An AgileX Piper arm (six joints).
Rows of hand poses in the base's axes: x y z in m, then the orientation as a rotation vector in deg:
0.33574 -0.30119 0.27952 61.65 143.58 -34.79
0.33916 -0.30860 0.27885 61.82 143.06 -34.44
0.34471 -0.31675 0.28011 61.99 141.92 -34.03
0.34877 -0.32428 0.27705 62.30 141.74 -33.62
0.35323 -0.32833 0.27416 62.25 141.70 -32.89
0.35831 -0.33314 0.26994 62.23 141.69 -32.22
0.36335 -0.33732 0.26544 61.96 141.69 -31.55
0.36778 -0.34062 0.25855 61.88 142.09 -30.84
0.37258 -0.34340 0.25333 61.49 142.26 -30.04
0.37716 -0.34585 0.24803 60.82 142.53 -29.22
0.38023 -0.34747 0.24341 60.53 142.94 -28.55
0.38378 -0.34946 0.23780 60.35 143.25 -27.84
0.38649 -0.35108 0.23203 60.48 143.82 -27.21
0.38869 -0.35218 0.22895 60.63 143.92 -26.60
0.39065 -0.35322 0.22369 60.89 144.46 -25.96
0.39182 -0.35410 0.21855 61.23 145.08 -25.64
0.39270 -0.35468 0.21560 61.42 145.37 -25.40
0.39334 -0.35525 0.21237 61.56 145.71 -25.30
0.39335 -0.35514 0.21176 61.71 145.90 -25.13
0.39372 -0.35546 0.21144 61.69 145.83 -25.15
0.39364 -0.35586 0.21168 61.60 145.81 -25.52
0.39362 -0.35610 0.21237 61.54 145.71 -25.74
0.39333 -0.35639 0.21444 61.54 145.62 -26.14
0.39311 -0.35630 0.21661 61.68 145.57 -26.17
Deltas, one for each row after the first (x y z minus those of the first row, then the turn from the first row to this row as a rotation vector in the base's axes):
0.00342 -0.00741 -0.00067 0.00 -0.56 -0.11
0.00897 -0.01556 0.00059 -0.25 -1.66 -0.28
0.01303 -0.02309 -0.00247 -0.02 -1.94 -0.45
0.01749 -0.02714 -0.00536 0.35 -2.29 -0.30
0.02257 -0.03195 -0.00958 0.72 -2.60 -0.18
0.02761 -0.03613 -0.01408 1.03 -2.93 0.12
0.03204 -0.03943 -0.02097 1.59 -2.91 0.33
0.03684 -0.04221 -0.02619 2.02 -3.17 0.75
0.04142 -0.04466 -0.03149 2.44 -3.39 1.38
0.04449 -0.04628 -0.03611 2.93 -3.37 1.73
0.04804 -0.04827 -0.04172 3.43 -3.42 2.00
0.05075 -0.04989 -0.04749 4.08 -3.18 2.06
0.05295 -0.05099 -0.05057 4.51 -3.32 2.06
0.05491 -0.05203 -0.05583 5.17 -3.08 2.02
0.05608 -0.05291 -0.06097 5.71 -2.63 1.89
0.05696 -0.05349 -0.06392 6.02 -2.45 1.82
0.05760 -0.05406 -0.06715 6.26 -2.18 1.76
0.05761 -0.05395 -0.06776 6.47 -2.06 1.70
0.05798 -0.05427 -0.06808 6.43 -2.12 1.70
0.05790 -0.05467 -0.06784 6.19 -2.00 1.71
0.05788 -0.05491 -0.06715 6.00 -2.01 1.71
0.05759 -0.05520 -0.06508 5.73 -1.93 1.64
0.05737 -0.05511 -0.06291 5.73 -1.93 1.53

